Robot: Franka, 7 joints.
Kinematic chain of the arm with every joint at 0, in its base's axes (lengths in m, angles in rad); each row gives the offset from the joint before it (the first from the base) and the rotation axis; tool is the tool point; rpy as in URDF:
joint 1: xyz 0 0 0.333 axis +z
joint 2: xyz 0 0 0 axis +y
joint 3: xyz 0 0 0.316 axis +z
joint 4: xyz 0.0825 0 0 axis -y
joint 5: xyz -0.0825 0 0.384 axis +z
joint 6: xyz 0 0 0 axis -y
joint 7: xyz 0.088 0 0 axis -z
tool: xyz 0 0 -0.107 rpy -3.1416 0 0
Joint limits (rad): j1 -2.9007..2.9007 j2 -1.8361..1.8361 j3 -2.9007..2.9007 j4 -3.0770..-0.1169 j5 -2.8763..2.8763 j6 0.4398..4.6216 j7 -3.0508..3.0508
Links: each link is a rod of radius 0.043 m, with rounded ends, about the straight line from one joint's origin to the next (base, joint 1, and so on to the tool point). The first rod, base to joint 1, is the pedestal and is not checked.
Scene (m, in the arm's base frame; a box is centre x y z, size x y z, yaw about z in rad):
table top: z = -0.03
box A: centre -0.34 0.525 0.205 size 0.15 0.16 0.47 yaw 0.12
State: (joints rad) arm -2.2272 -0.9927 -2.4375 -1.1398 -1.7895 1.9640 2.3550
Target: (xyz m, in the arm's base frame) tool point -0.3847 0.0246 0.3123
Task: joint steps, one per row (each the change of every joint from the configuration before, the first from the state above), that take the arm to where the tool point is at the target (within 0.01 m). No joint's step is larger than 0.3 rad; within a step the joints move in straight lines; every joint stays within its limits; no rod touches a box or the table.
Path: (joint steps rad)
1: -0.0489 0.0228 0.0740 -0.1967 -0.1811 0.2505 0.0013
2: -0.0489 0.0228 0.0741 -0.1968 -0.1812 0.2506 0.0013
3: -0.0489 0.0228 0.0740 -0.1967 -0.1811 0.2505 0.0014
4: -0.0489 0.0228 0.0740 -0.1967 -0.1811 0.2506 0.0013
5: -0.0489 0.0228 0.0741 -0.1968 -0.1812 0.2505 0.0013
6: -0.0489 0.0229 0.0740 -0.1967 -0.1811 0.2506 0.0013
7: 0.1343 -0.1186 0.1193 -0.1059 0.2783 -0.2693 -0.0019
8: 0.1342 -0.1186 0.1194 -0.1060 0.2784 -0.2693 -0.0020
9: 0.1343 -0.1185 0.1193 -0.1059 0.2783 -0.2692 -0.0020
10: 0.1342 -0.1186 0.1194 -0.1060 0.2783 -0.2693 -0.0020

